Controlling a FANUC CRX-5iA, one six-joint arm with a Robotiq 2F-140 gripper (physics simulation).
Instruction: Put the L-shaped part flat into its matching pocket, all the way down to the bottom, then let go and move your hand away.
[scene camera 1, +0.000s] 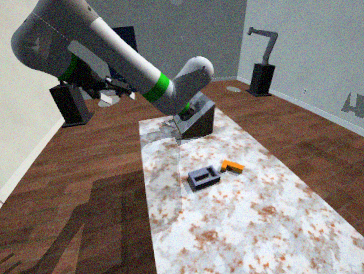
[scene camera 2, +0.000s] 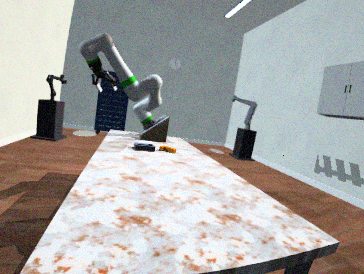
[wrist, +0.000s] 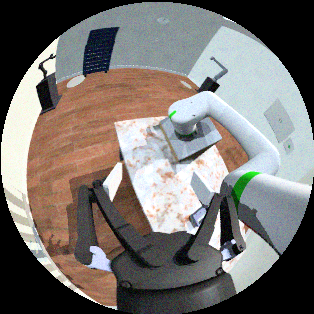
The gripper (scene camera 1: 122, 99) is open and holds nothing.
The gripper also shows in the wrist view (wrist: 157, 174).
